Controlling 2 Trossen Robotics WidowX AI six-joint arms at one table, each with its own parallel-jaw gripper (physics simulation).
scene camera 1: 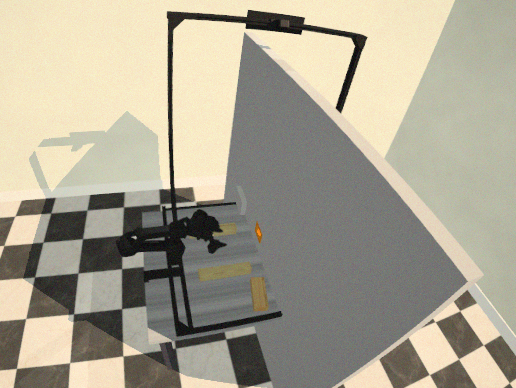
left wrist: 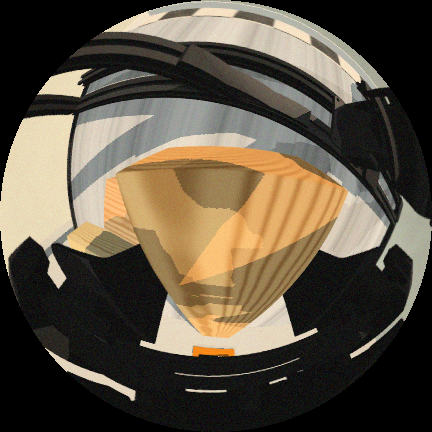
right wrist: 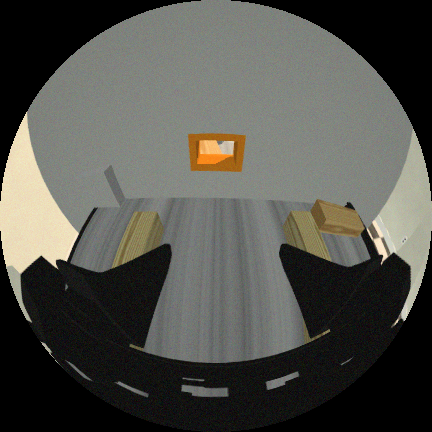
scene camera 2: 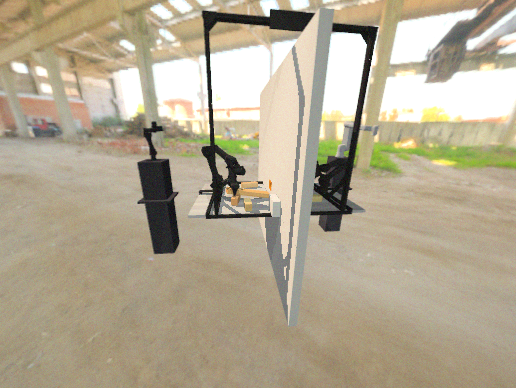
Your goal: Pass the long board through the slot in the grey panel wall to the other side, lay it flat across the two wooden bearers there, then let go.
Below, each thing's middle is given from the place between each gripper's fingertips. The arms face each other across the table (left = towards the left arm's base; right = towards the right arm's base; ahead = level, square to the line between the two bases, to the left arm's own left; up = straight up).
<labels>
My right gripper is now 10 mm past the orange-framed slot [right wrist: 218, 162] and 200 mm to the right of it.
I see the orange-framed slot 32 cm to the right of my left hand, 7 cm ahead of it and 5 cm above it.
</labels>
